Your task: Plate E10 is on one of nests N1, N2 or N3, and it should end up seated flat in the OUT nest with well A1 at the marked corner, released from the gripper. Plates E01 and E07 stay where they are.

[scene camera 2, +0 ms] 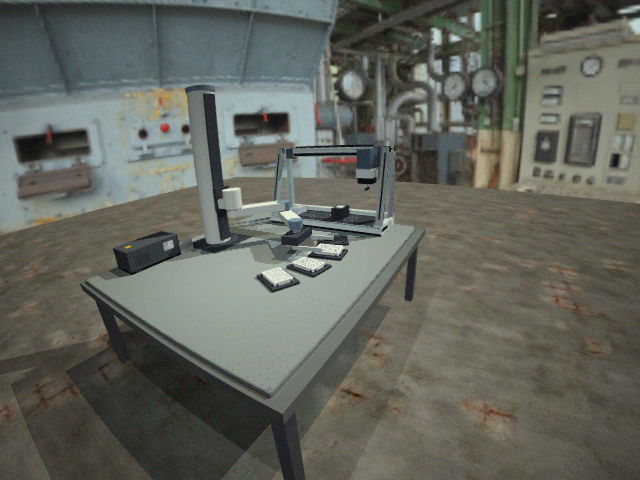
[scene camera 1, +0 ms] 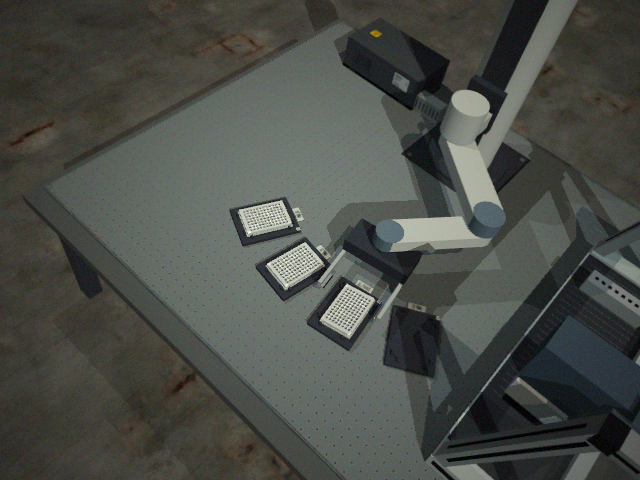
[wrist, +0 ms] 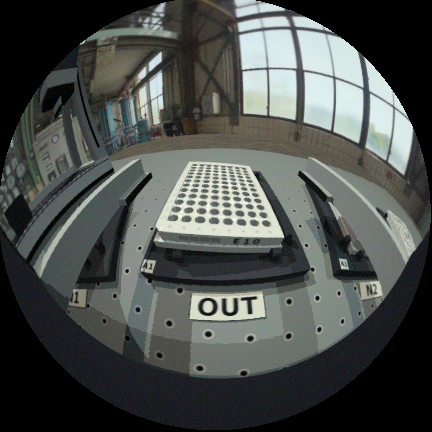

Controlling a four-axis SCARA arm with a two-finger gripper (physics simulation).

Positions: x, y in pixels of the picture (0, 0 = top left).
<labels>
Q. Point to a well plate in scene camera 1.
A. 350, 307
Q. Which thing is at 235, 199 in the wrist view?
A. A well plate.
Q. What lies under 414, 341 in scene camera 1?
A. An N1 tray.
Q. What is the gripper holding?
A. Nothing.
</labels>
